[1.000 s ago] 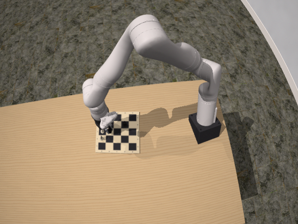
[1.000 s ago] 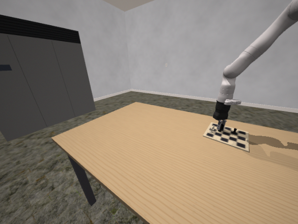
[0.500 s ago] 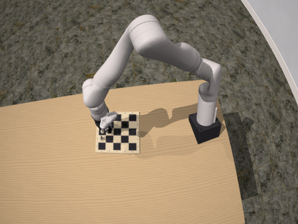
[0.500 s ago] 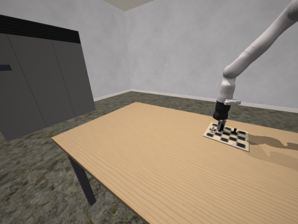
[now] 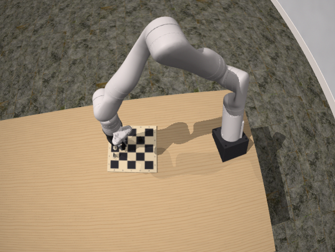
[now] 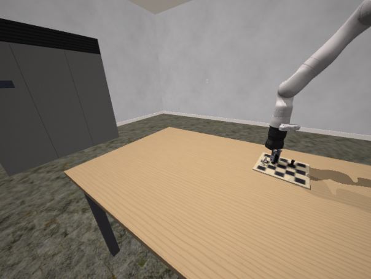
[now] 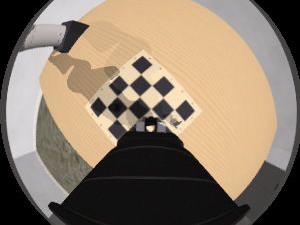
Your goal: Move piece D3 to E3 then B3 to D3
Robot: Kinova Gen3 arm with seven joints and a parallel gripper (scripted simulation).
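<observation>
Now: hand 40 mm past the chessboard and 40 mm above it. Also, from my hand: light piece (40 mm ahead, 40 mm to the left, 20 mm below).
</observation>
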